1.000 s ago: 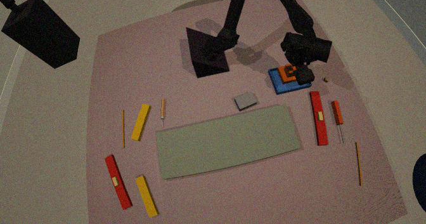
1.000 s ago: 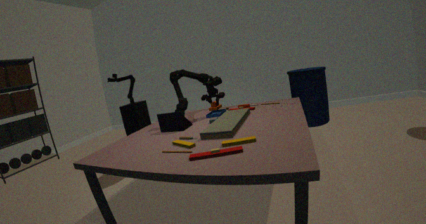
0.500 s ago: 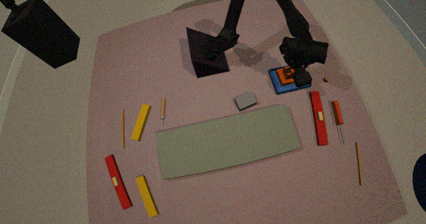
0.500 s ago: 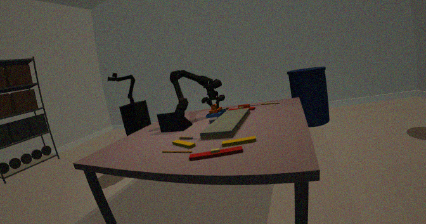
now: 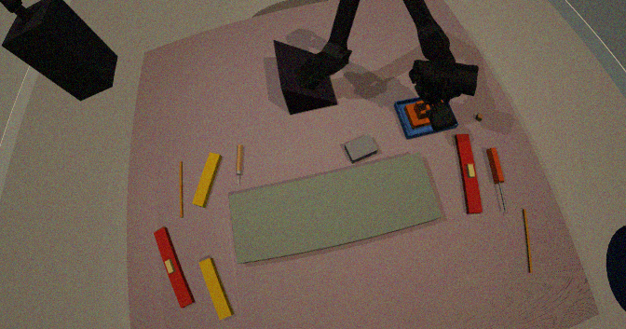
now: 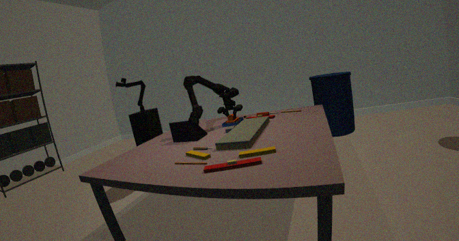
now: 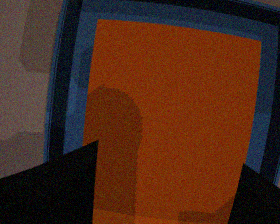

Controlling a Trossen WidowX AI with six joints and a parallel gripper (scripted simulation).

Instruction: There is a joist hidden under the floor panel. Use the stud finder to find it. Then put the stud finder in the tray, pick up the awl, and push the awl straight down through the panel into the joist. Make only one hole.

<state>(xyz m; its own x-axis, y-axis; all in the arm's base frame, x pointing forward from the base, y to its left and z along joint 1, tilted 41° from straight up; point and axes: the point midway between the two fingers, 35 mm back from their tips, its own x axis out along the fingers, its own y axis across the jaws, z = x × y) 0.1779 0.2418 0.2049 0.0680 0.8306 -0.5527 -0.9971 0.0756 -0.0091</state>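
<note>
Right now my gripper tip is 20 mm to the left of the orange stud finder and 20 mm below it. Also, from my gripper tip: small cube 50 mm ahead, 160 mm to the left, 30 mm below; then grey block 50 mm ahead, 230 mm to the right, 20 mm below; then blue tray 10 mm to the right, 20 mm below.
</note>
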